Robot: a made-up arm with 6 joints. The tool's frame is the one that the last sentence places. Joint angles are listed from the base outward.
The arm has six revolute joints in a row. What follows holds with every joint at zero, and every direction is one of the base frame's.
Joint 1 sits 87.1 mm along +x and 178.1 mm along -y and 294.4 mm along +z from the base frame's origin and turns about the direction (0.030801, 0.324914, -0.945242), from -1.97 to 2.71 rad.
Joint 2 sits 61.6 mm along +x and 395.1 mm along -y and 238.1 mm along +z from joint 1 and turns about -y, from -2.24 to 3.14 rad.
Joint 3 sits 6.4 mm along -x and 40.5 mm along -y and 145 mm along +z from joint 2 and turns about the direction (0.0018, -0.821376, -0.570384), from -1.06 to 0.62 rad.
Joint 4 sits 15.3 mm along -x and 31.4 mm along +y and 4.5 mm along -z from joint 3 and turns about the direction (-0.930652, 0.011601, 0.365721), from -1.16 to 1.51 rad.
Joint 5 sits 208.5 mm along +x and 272.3 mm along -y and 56 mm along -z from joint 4 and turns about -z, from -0.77 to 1.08 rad.
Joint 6 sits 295.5 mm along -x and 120.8 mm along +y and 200.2 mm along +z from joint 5 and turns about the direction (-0.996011, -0.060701, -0.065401), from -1.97 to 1.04 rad.
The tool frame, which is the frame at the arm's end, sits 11.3 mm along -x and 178.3 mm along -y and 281.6 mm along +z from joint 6; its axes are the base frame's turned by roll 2.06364, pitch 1.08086 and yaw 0.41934 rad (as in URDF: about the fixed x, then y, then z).
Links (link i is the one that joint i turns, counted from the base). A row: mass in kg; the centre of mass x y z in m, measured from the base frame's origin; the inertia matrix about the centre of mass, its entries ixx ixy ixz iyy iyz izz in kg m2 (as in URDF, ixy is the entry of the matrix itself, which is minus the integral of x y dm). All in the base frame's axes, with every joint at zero. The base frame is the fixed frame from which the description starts. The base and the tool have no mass.
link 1: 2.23; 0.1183 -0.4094 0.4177; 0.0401 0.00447 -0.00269 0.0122 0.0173 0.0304
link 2: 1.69; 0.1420 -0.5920 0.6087; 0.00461 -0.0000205 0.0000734 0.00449 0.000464 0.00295
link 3: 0.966; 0.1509 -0.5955 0.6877; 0.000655 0 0 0.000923 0.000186 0.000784
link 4: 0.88; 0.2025 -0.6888 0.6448; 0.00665 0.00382 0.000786 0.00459 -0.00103 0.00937
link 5: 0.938; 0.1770 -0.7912 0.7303; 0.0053 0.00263 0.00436 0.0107 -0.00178 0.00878
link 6: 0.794; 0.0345 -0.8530 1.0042; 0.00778 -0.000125 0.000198 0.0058 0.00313 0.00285
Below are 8 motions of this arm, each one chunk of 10 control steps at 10 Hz.
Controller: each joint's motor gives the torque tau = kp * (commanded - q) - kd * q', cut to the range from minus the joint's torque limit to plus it. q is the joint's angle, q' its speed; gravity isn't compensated. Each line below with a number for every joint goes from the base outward.
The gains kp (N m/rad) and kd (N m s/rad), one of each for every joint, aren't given. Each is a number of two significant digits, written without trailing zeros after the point. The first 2 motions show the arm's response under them.
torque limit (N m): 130 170 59 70 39 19
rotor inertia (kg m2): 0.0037 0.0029 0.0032 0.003 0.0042 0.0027
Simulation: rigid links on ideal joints. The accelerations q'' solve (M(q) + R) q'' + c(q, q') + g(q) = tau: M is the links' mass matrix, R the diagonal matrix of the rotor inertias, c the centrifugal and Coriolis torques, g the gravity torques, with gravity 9.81 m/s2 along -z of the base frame. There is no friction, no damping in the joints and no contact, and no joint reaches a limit. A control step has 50 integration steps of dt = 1/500 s. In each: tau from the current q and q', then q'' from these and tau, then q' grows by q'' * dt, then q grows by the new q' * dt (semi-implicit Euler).
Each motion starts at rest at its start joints. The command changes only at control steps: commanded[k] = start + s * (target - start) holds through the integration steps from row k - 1 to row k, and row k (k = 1, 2, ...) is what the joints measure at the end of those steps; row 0 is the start. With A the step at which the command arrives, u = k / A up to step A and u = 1 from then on. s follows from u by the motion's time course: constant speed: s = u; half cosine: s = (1 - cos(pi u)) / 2; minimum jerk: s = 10 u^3 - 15 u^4 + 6 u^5; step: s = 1 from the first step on.
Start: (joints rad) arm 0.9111 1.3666 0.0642 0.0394 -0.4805 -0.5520
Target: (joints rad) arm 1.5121 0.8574 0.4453 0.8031 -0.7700 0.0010
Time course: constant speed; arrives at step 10
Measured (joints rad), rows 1 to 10:
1: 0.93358 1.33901 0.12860 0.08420 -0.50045 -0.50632
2: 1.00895 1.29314 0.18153 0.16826 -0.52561 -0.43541
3: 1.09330 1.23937 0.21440 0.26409 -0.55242 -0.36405
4: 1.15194 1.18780 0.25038 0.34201 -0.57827 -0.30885
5: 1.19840 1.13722 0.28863 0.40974 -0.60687 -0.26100
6: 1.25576 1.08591 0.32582 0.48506 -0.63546 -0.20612
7: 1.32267 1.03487 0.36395 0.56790 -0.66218 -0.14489
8: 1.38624 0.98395 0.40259 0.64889 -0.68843 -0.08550
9: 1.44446 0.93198 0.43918 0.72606 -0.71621 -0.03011
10: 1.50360 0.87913 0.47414 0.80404 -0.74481 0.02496
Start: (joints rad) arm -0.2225 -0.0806 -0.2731 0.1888 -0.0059 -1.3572
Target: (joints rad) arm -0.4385 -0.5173 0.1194 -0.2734 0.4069 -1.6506
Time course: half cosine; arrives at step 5
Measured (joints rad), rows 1 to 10:
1: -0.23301 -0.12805 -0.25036 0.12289 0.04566 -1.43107
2: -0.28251 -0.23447 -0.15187 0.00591 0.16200 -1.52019
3: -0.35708 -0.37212 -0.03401 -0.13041 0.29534 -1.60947
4: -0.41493 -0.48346 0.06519 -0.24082 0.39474 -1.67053
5: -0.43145 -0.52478 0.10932 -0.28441 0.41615 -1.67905
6: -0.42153 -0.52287 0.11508 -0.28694 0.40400 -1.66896
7: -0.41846 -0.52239 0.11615 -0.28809 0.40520 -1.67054
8: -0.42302 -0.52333 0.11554 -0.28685 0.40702 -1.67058
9: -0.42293 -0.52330 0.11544 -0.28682 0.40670 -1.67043
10: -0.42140 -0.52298 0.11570 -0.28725 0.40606 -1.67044
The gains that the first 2 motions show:
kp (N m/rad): 340 330 130 230 130 63
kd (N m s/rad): 11 10 5.6 7.7 2.7 1.8
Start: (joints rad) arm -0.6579 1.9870 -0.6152 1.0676 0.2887 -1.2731
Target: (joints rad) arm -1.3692 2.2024 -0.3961 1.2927 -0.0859 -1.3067
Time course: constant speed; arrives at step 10
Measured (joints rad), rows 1 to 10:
1: -0.71622 2.03963 -0.57068 1.09727 0.24864 -1.24814
2: -0.80174 2.06529 -0.53994 1.11597 0.21760 -1.26217
3: -0.87121 2.08257 -0.52250 1.13752 0.17647 -1.26798
4: -0.93564 2.10432 -0.50035 1.16324 0.13758 -1.26477
5: -1.00720 2.12601 -0.47761 1.18566 0.10018 -1.26864
6: -1.07898 2.14770 -0.45500 1.20809 0.06285 -1.27235
7: -1.14838 2.16888 -0.43314 1.23150 0.02451 -1.27435
8: -1.21814 2.18992 -0.41160 1.25471 -0.01369 -1.27689
9: -1.28882 2.21127 -0.38975 1.27765 -0.05144 -1.27992
10: -1.35943 2.23255 -0.36800 1.30065 -0.08927 -1.28288

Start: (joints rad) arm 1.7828 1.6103 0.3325 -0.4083 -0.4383 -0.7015
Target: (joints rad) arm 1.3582 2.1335 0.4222 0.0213 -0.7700 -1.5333
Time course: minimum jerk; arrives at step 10
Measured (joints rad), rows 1 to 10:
1: 1.76246 1.62929 0.35380 -0.41199 -0.42388 -0.69673
2: 1.72550 1.65706 0.36089 -0.40054 -0.45228 -0.75006
3: 1.68143 1.71183 0.36945 -0.35412 -0.48842 -0.83544
4: 1.62034 1.79257 0.38339 -0.28253 -0.54074 -0.95789
5: 1.53870 1.88972 0.40289 -0.20249 -0.60034 -1.10783
6: 1.45259 1.98792 0.42569 -0.12415 -0.65638 -1.26079
7: 1.38285 2.07060 0.44518 -0.05543 -0.70277 -1.39080
8: 1.34045 2.12597 0.45691 -0.00569 -0.73507 -1.47942
9: 1.32491 2.15099 0.46047 0.01972 -0.75089 -1.52136
10: 1.32770 2.15415 0.45848 0.02680 -0.75444 -1.52810

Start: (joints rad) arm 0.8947 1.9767 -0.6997 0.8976 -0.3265 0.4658
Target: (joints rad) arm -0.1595 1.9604 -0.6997 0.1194 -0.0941 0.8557
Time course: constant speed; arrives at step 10
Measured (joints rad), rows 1 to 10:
1: 0.78229 2.00302 -0.68369 0.83008 -0.28529 0.52185
2: 0.62832 2.02100 -0.65098 0.73546 -0.25861 0.57757
3: 0.53381 2.00999 -0.65958 0.65824 -0.24082 0.60728
4: 0.44795 2.00043 -0.67109 0.58489 -0.22131 0.63881
5: 0.33873 2.00196 -0.66674 0.50498 -0.20000 0.68010
6: 0.22928 2.00201 -0.66265 0.42469 -0.17966 0.71967
7: 0.12896 1.99791 -0.66513 0.34735 -0.15846 0.75632
8: 0.02815 1.99483 -0.66698 0.27019 -0.13702 0.79411
9: -0.07592 1.99278 -0.66721 0.19188 -0.11654 0.83213
10: -0.17946 1.99011 -0.66831 0.11374 -0.09569 0.86971

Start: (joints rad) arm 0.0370 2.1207 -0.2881 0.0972 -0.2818 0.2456
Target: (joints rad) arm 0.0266 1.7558 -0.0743 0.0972 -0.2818 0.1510
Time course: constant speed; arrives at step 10
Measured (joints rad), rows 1 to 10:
1: 0.03639 2.11096 -0.23553 0.09856 -0.27765 0.25003
2: 0.02853 2.07917 -0.20163 0.09708 -0.27532 0.24495
3: 0.02848 2.03754 -0.18959 0.09462 -0.28133 0.22588
4: 0.03185 2.00053 -0.17049 0.09681 -0.27857 0.21936
5: 0.03127 1.96546 -0.14657 0.09701 -0.27775 0.21178
6: 0.02758 1.92933 -0.12462 0.09488 -0.27913 0.20021
7: 0.02564 1.89304 -0.10305 0.09380 -0.27937 0.19004
8: 0.02569 1.85664 -0.08152 0.09394 -0.27897 0.18111
9: 0.02527 1.82014 -0.06027 0.09377 -0.27899 0.17160
10: 0.02372 1.78383 -0.03871 0.09295 -0.27927 0.16158

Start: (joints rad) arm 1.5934 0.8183 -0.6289 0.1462 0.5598 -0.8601
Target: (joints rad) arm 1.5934 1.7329 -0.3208 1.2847 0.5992 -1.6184
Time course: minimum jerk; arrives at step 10
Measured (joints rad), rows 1 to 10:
1: 1.57352 0.83038 -0.63466 0.14741 0.57826 -0.89322
2: 1.56986 0.87536 -0.62229 0.20230 0.57993 -0.92913
3: 1.57850 0.97959 -0.58226 0.32264 0.59308 -1.00542
4: 1.58149 1.12859 -0.52816 0.49936 0.60502 -1.11811
5: 1.58244 1.30393 -0.46650 0.70996 0.61531 -1.24793
6: 1.58240 1.47705 -0.40730 0.92204 0.62012 -1.37478
7: 1.57925 1.61879 -0.36132 1.10115 0.61993 -1.48567
8: 1.57578 1.71155 -0.33224 1.22281 0.61678 -1.56539
9: 1.57448 1.75218 -0.31962 1.28020 0.61229 -1.60512
10: 1.57448 1.75673 -0.31836 1.29067 0.60889 -1.61372

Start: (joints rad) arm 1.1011 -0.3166 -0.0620 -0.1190 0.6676 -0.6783
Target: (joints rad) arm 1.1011 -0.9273 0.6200 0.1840 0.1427 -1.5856
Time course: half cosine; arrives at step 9
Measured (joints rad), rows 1 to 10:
1: 1.08844 -0.35048 -0.05966 -0.11876 0.66215 -0.72985
2: 1.08078 -0.40445 -0.00765 -0.09155 0.61417 -0.80657
3: 1.08597 -0.48296 0.08211 -0.05547 0.53761 -0.93540
4: 1.08734 -0.58227 0.19158 -0.00762 0.45160 -1.08577
5: 1.08481 -0.68995 0.30719 0.04612 0.36357 -1.24152
6: 1.08474 -0.79082 0.41806 0.09685 0.28150 -1.38708
7: 1.08614 -0.87303 0.51095 0.13846 0.21537 -1.50552
8: 1.08673 -0.92719 0.57379 0.16653 0.17283 -1.58261
9: 1.08710 -0.94664 0.59899 0.17741 0.15884 -1.60909
10: 1.08804 -0.94697 0.60179 0.17797 0.15910 -1.60878

